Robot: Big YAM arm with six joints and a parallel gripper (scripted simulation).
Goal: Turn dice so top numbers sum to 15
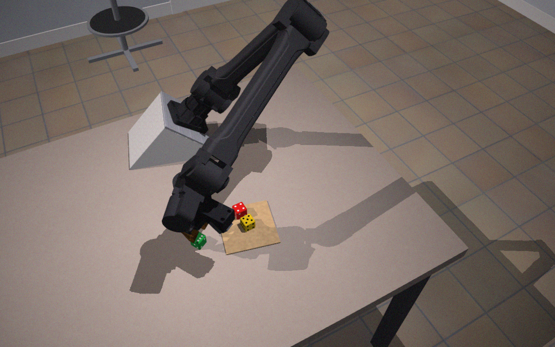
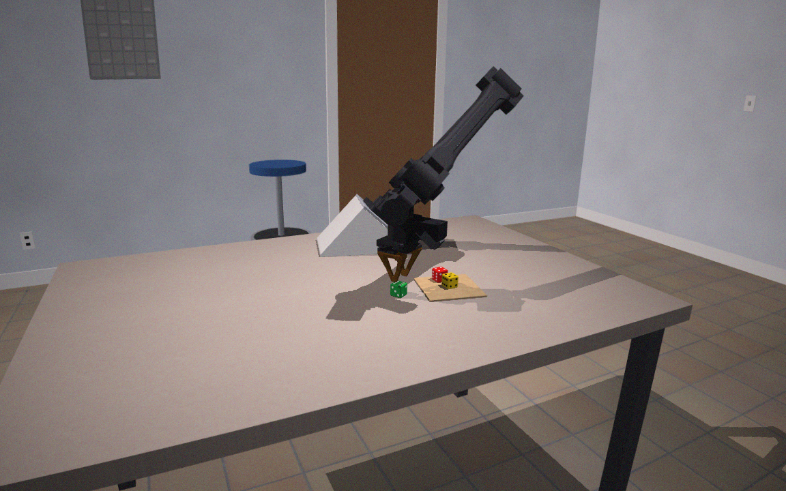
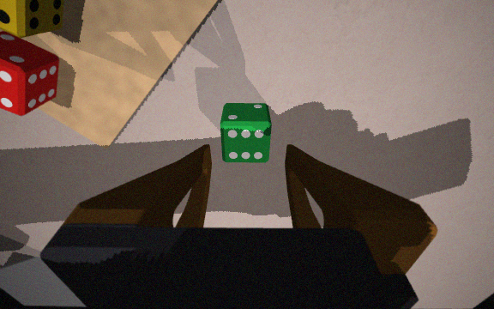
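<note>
The green die is 40 mm below my hand. Round my hand: yellow die (130 mm to the left, 30 mm below); tan mat (10 mm behind, 130 mm to the left, 50 mm below); red die (50 mm behind, 130 mm to the left, 30 mm below).
</note>
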